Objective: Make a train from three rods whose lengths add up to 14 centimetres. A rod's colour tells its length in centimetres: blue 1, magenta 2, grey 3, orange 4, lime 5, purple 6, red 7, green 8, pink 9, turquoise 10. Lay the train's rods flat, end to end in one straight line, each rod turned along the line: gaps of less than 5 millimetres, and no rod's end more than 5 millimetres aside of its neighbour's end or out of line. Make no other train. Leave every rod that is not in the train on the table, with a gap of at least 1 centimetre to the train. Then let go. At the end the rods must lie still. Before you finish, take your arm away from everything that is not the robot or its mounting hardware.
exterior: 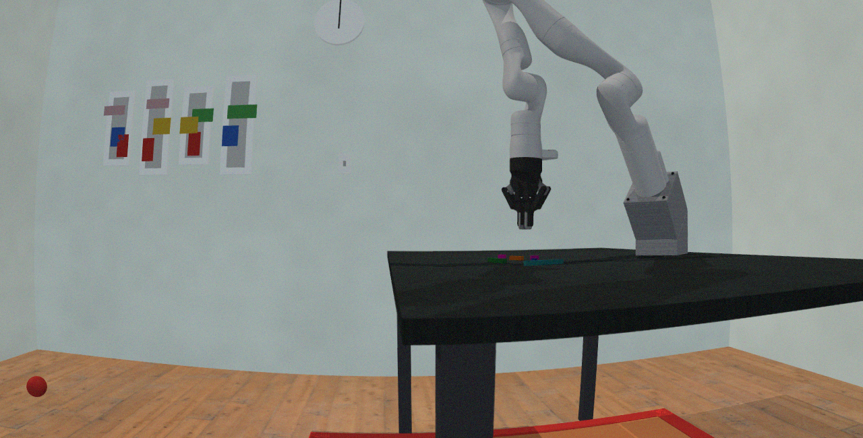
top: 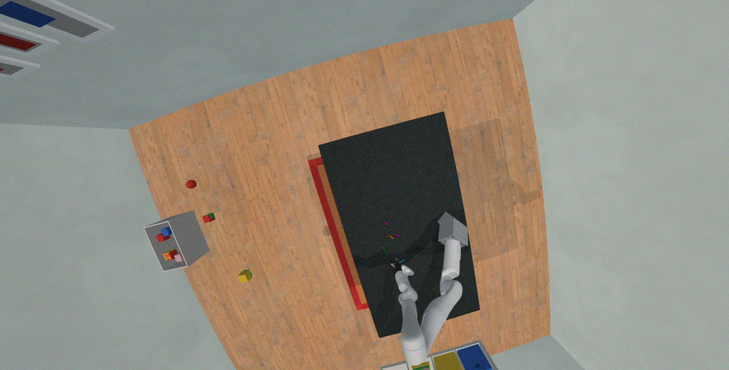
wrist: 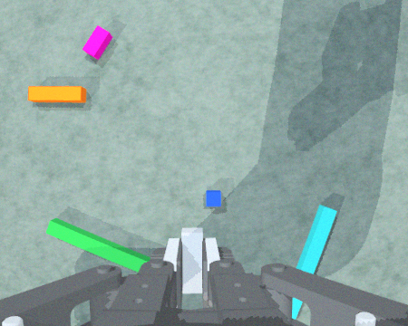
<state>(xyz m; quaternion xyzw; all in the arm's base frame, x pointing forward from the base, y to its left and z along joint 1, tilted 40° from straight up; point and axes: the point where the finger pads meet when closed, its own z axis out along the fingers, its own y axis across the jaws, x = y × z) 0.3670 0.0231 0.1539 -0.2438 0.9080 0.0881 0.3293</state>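
My hand is 90 mm above the small blue rod and 20 mm past it. From my hand the other things lie so: green rod 90 mm below, 60 mm ahead, 50 mm to the right; then turquoise rod 90 mm below, 80 mm to the left, 20 mm behind; then grey rod 10 mm below.
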